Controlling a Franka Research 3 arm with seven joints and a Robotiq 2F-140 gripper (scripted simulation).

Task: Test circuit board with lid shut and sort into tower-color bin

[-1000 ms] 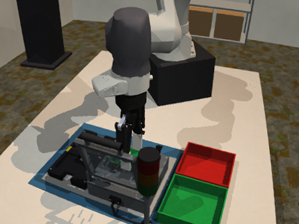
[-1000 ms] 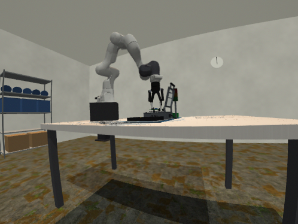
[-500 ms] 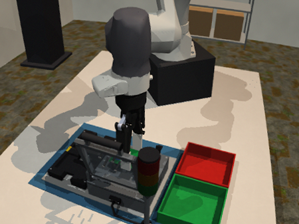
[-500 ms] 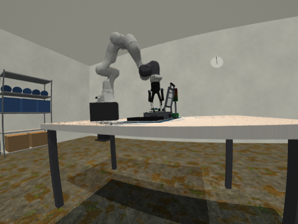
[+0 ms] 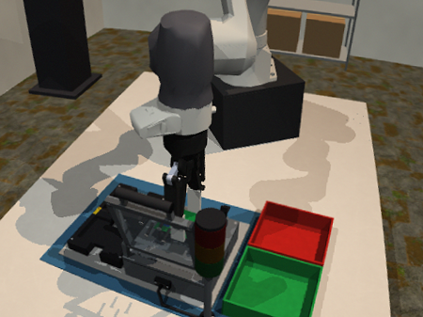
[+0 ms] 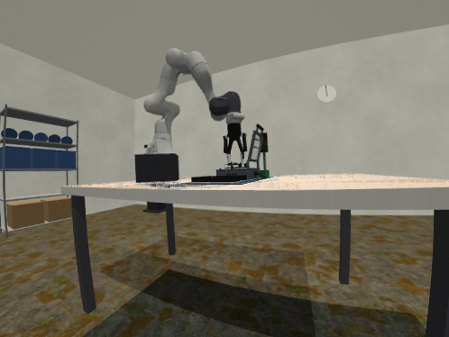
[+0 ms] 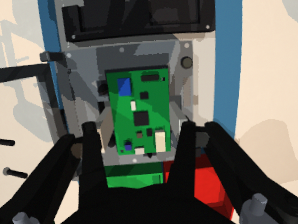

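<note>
Now: hand 2 cm above the green circuit board. Round my hand: green bin 7 cm ahead, 19 cm to the left, 9 cm below; then tester plate 1 cm ahead, 1 cm to the left, 4 cm below; then clear lid 12 cm ahead, 1 cm to the right, 8 cm above.
</note>
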